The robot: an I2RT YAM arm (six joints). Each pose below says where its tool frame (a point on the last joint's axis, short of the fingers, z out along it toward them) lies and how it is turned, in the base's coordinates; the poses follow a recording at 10 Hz.
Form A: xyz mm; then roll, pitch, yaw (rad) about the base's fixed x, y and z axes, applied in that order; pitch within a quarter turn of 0, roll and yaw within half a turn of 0.
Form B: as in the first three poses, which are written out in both.
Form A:
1: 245, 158, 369, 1.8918, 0.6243, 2.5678
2: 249, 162, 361, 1.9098, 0.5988, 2.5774
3: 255, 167, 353, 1.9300, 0.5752, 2.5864
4: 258, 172, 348, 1.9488, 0.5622, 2.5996
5: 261, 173, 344, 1.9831, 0.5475, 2.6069
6: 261, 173, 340, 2.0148, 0.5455, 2.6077
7: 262, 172, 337, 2.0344, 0.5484, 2.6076
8: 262, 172, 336, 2.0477, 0.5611, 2.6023
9: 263, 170, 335, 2.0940, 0.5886, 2.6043
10: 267, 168, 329, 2.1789, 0.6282, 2.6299
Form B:
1: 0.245, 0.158, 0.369, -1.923, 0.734, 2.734
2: 0.249, 0.162, 0.361, -1.946, 0.724, 2.771
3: 0.255, 0.167, 0.353, -1.972, 0.715, 2.808
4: 0.258, 0.172, 0.348, -1.993, 0.705, 2.829
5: 0.261, 0.173, 0.344, -2.036, 0.703, 2.868
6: 0.261, 0.173, 0.340, -2.076, 0.709, 2.896
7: 0.262, 0.172, 0.337, -2.101, 0.715, 2.909
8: 0.262, 0.172, 0.336, -2.119, 0.729, 2.912
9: 0.263, 0.170, 0.335, -2.175, 0.750, 2.925
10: 0.267, 0.168, 0.329, -2.269, 0.768, 2.945
